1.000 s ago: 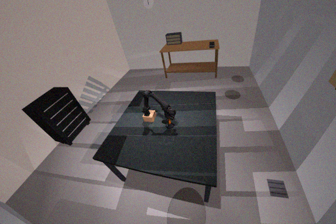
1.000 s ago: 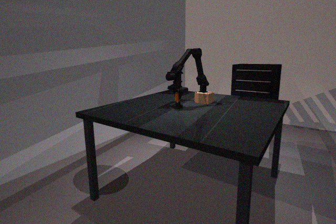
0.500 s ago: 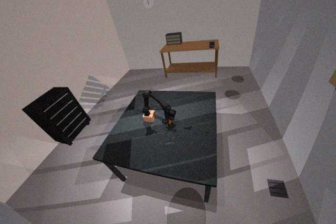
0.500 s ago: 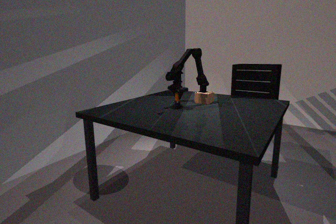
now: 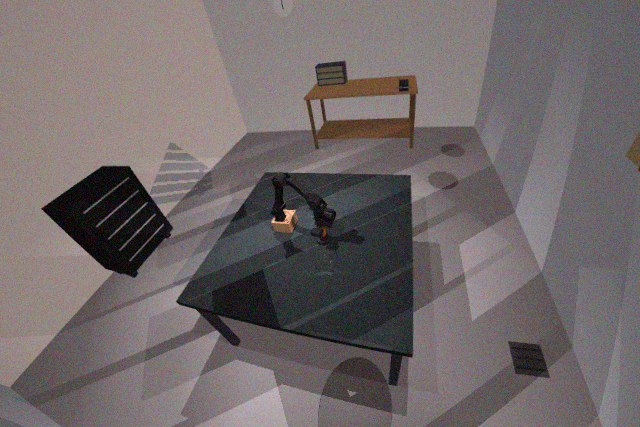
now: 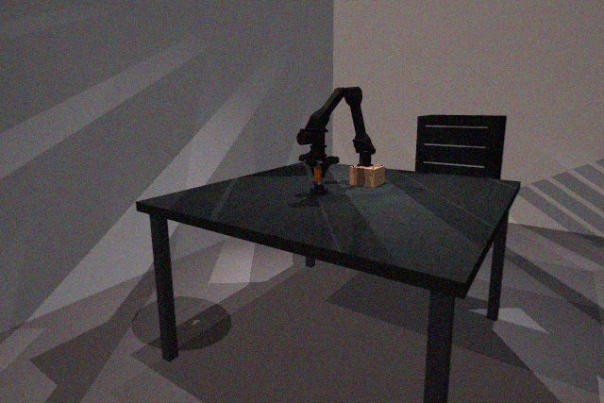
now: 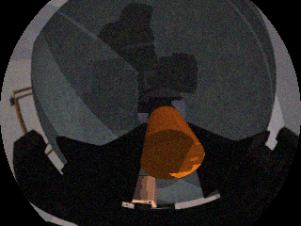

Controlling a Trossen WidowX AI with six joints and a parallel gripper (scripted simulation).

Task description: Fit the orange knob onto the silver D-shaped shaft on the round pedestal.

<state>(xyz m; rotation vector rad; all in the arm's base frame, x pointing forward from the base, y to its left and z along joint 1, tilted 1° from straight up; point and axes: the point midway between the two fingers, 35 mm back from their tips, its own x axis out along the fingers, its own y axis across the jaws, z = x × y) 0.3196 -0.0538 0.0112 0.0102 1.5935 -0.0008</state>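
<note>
Right now the orange knob is 30 mm above my gripper tip. The rest, counted from my gripper tip: round pedestal: 40 mm below.
</note>
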